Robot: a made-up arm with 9 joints. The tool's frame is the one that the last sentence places. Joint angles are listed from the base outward.
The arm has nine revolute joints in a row. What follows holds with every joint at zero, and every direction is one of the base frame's. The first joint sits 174 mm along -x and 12.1 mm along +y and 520.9 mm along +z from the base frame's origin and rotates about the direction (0.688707, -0.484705, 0.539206), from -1.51 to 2.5 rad. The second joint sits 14.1 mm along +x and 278.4 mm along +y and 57.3 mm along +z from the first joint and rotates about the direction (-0.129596, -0.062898, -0.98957), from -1.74 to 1.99 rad. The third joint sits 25.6 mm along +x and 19.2 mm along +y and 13.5 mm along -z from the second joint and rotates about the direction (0.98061, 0.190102, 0.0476), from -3.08 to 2.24 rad. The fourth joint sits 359.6 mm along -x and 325.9 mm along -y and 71.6 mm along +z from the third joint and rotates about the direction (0.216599, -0.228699, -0.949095), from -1.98 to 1.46 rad. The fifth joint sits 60.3 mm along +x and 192.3 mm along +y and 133.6 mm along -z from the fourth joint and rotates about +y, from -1.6 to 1.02 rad. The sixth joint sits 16.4 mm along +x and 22 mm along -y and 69.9 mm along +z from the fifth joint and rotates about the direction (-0.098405, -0.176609, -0.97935), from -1.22 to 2.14 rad. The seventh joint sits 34.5 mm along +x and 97.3 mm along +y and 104.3 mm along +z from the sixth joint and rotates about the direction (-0.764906, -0.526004, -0.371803), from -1.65 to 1.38 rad. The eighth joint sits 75.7 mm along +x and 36 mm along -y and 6.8 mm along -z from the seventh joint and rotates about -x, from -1.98 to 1.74 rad. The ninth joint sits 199.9 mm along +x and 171 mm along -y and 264.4 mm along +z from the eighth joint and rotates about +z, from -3.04 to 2.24 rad. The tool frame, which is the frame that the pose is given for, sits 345.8 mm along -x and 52.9 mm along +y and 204.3 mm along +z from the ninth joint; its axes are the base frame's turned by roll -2.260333, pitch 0.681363 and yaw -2.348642 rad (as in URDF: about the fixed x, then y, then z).
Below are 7 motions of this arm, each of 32 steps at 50 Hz.
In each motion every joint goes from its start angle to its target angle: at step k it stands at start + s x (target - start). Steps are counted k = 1, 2, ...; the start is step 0. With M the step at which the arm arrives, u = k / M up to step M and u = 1 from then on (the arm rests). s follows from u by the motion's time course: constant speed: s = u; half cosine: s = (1 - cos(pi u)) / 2; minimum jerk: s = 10 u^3 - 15 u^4 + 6 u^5.
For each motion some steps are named. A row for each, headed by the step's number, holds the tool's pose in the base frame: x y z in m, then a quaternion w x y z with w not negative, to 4 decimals.
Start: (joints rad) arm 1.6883 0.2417 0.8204 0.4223 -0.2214 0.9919 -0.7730 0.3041 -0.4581
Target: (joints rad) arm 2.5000 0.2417 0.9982 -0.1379 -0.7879 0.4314 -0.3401 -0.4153 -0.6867
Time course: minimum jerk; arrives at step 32
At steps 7, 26, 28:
7: -0.1390 -0.3418 0.0970 0.0384 -0.1262 -0.7270 -0.6739
26: -0.0181 0.1641 -0.1199 0.1169 0.0926 -0.1750 -0.9732
28: -0.0166 0.1897 -0.1173 0.1243 0.1008 -0.1494 -0.9757

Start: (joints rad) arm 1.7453 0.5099 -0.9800 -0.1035 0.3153 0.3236 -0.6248 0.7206 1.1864
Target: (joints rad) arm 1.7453 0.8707 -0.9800 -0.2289 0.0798 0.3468 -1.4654 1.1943 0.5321
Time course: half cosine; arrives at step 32
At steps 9, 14, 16, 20, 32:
9: -0.5496 -0.5315 0.9758 0.5981 -0.6331 0.4911 0.0168
14: -0.5556 -0.4901 0.9747 0.5959 -0.6129 0.5182 0.0272
16: -0.5603 -0.4714 0.9752 0.5955 -0.6036 0.5292 0.0311
20: -0.5732 -0.4346 0.9776 0.5959 -0.5847 0.5493 0.0379
32: -0.6039 -0.3771 0.9860 0.6004 -0.5505 0.5781 0.0475

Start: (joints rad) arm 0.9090 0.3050 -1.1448 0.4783 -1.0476 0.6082 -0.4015 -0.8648 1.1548
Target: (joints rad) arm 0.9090 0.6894 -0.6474 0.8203 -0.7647 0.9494 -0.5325 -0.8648 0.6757
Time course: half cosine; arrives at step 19
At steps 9, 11, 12, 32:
9: -0.7536 -0.3181 0.3035 0.9606 -0.0150 -0.1019 -0.2580
11: -0.7674 -0.2218 0.2534 0.9583 0.0914 -0.0657 -0.2628
12: -0.7727 -0.1728 0.2364 0.9523 0.1422 -0.0512 -0.2651
32: -0.7815 0.0219 0.2135 0.9021 0.3337 -0.0141 -0.2731

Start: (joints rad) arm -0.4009 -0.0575 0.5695 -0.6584 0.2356 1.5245 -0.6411 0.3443 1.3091
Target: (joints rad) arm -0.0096 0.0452 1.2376 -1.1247 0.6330 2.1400 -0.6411 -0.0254 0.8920
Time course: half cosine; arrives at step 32
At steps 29, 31, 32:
29: -0.6959 -0.3316 0.6311 0.5050 -0.1384 0.8388 0.1494
31: -0.7016 -0.3303 0.6237 0.5081 -0.1325 0.8374 0.1518
32: -0.7024 -0.3302 0.6227 0.5085 -0.1317 0.8372 0.1521

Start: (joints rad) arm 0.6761 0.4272 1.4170 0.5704 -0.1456 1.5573 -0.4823 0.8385 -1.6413
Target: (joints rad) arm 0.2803 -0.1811 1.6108 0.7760 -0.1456 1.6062 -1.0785 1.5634 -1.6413
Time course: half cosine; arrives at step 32
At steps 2, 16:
2: -0.1172 -0.1259 -0.1105 0.8127 -0.2043 -0.4652 0.2853
16: 0.0407 -0.0323 -0.1313 0.7507 -0.1371 -0.5156 0.3897

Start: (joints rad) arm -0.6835 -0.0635 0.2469 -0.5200 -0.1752 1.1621 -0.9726 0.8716 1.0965
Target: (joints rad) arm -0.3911 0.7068 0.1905 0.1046 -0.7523 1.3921 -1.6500 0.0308 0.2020
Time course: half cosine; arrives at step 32
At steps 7, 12, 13, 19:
7: -0.3945 -0.0127 1.1410 0.3348 -0.4119 0.8344 -0.1479
12: -0.6503 0.0249 1.0205 0.4935 -0.2140 0.8129 -0.2233
13: -0.6982 0.0423 0.9815 0.5280 -0.1678 0.7984 -0.2357
19: -0.8663 0.1792 0.7037 0.7129 0.0874 0.6442 -0.2629

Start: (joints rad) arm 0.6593 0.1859 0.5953 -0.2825 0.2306 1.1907 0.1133 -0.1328 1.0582
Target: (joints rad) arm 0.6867 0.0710 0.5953 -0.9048 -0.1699 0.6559 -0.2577 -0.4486 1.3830
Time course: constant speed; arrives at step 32
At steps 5, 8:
5: -0.6181 -0.5564 0.5380 0.6747 -0.2260 0.6747 0.1961
8: -0.5730 -0.5682 0.4677 0.7136 -0.2440 0.6118 0.2387

